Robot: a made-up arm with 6 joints.
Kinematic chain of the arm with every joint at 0, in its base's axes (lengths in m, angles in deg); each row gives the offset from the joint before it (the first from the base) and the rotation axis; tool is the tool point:
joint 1: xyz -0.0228 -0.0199 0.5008 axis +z
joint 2: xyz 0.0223 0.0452 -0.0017 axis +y
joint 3: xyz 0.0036 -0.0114 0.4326 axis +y
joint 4: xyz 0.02 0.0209 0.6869 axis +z
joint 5: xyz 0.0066 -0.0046 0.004 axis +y
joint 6: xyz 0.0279 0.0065 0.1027 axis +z
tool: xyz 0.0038 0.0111 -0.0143
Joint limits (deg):
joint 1: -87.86..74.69
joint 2: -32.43..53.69
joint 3: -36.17..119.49
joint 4: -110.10..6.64
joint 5: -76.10..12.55
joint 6: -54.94..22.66
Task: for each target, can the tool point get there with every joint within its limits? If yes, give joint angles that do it. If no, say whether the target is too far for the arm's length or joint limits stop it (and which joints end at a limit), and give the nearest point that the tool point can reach.
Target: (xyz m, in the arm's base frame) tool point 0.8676 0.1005 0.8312
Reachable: yes | joints 2.15 12.75 82.46 -64.26 -42.91 -5.02
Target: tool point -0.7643 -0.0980 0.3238
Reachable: no: joint limits stop it (at a limit: joint 2, joint 3, joint 4, joint 5, joint 6) | nearest point -0.9336 -0.1158 1.0855 | short by 0.781 m
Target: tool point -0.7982 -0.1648 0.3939
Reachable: no: joint limits stop it (at a limit: joint 2, joint 3, joint 4, joint 5, joint 6) | nearest point -0.9230 -0.1881 1.0855 | short by 0.703 m
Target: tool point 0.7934 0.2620 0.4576
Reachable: yes | joints 18.23 25.65 95.33 -85.14 0.26 -26.95
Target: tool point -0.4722 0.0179 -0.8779
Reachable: no: too far | nearest point 0.0105 0.3692 -0.0209 | short by 1.044 m
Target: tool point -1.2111 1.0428 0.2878
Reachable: no: too far | nearest point -0.7093 0.5940 1.0894 | short by 1.047 m
